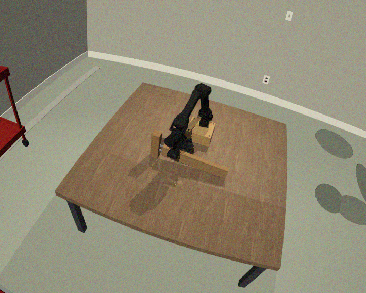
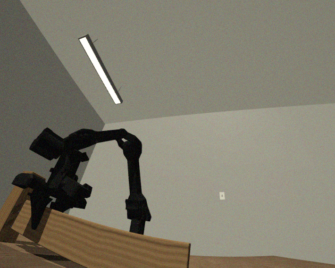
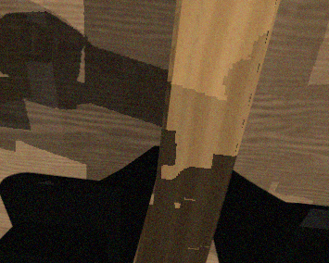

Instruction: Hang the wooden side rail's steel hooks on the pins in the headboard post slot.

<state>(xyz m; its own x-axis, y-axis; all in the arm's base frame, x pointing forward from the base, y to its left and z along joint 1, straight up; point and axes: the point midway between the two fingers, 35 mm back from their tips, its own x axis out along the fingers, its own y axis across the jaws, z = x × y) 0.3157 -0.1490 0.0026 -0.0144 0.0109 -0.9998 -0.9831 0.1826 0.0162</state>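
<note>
Right now my gripper tip is 120 mm to the left of the headboard post, 40 mm below it and 20 mm past it.
</note>
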